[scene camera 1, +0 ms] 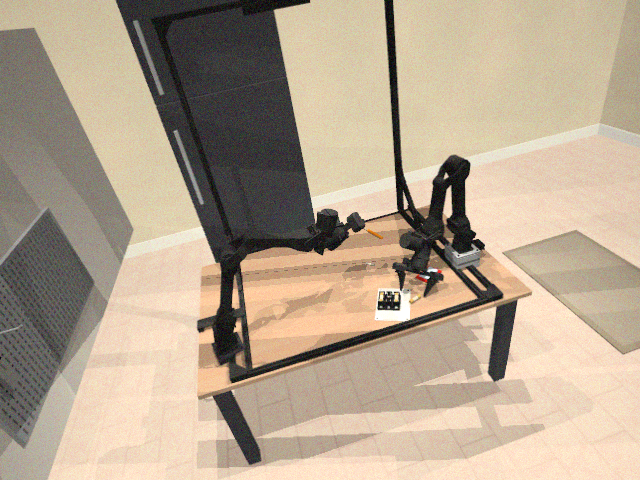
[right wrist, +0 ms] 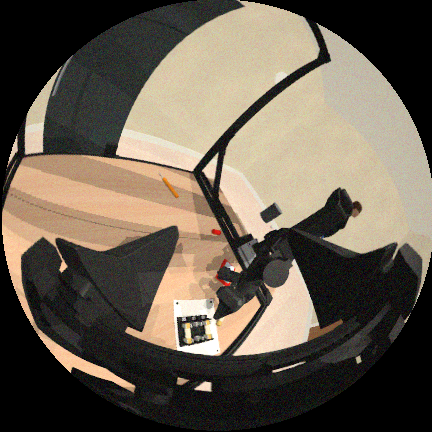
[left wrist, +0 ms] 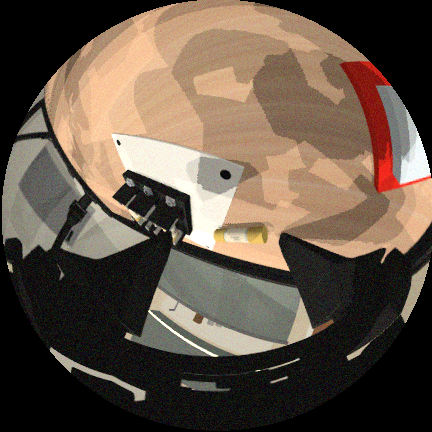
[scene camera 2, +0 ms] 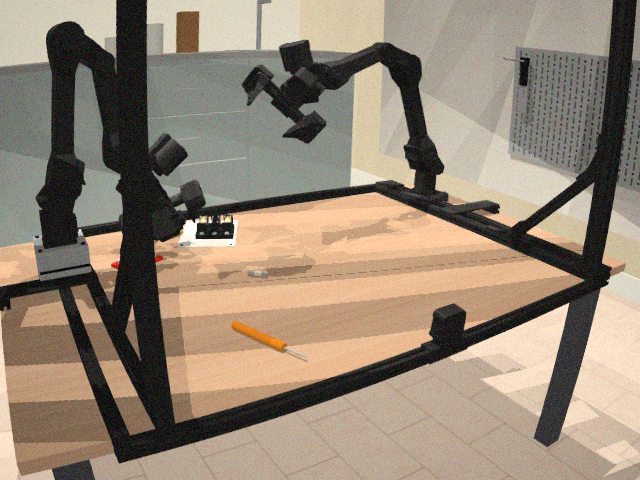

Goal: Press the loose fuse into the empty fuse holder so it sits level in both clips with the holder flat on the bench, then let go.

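Frame: origin at the left arm's base, x left, y back, z up, level; millimetres.
Where they show: left gripper, fingertip midpoint: [scene camera 1: 412, 293] [right wrist: 221, 314] [left wrist: 227, 237]; right gripper, fingertip midpoint: [right wrist: 234, 232] [scene camera 2: 266, 119]; left arm's base, link origin: [scene camera 1: 462, 247] [right wrist: 257, 249] [scene camera 2: 59, 240]; right arm's base, link origin: [scene camera 1: 227, 345] [left wrist: 88, 196] [scene camera 2: 424, 192].
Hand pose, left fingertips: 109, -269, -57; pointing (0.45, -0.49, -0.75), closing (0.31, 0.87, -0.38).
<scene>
Each offset is from my left fingertips to the top centre of the thing, as dx, dy, dz. "pt": to the spot under its first point.
The loose yellow-ended fuse @[+15, +3, -4] [scene camera 1: 415, 298] [left wrist: 241, 234] [right wrist: 219, 323] lies on the bench beside the white plate [scene camera 1: 392, 314] [left wrist: 165, 155] [right wrist: 192, 306]. The black fuse holder @[pt +16, -102, +15] [scene camera 1: 388, 301] [scene camera 2: 215, 228] [left wrist: 183, 216] stands on that plate; its two outer positions hold fuses and its middle clips look empty. My left gripper [scene camera 1: 414, 291] [left wrist: 227, 237] is open, low above the bench near the loose fuse, with its fingers apart on either side in the left wrist view. My right gripper [scene camera 2: 267, 121] [right wrist: 234, 232] is open and empty, high above the bench and away from the holder.
A red-edged object @[-96, +115, -7] [scene camera 1: 422, 278] [left wrist: 370, 125] lies near the left gripper. An orange screwdriver @[-489, +21, -8] [scene camera 1: 373, 233] [scene camera 2: 258, 335] [right wrist: 170, 187] and a small grey cylinder @[-262, -74, -10] [scene camera 2: 257, 273] lie on the bench. A red cylinder @[-253, +162, -2] [right wrist: 216, 232] shows near the black frame rail. Black uprights stand at the bench edges.
</scene>
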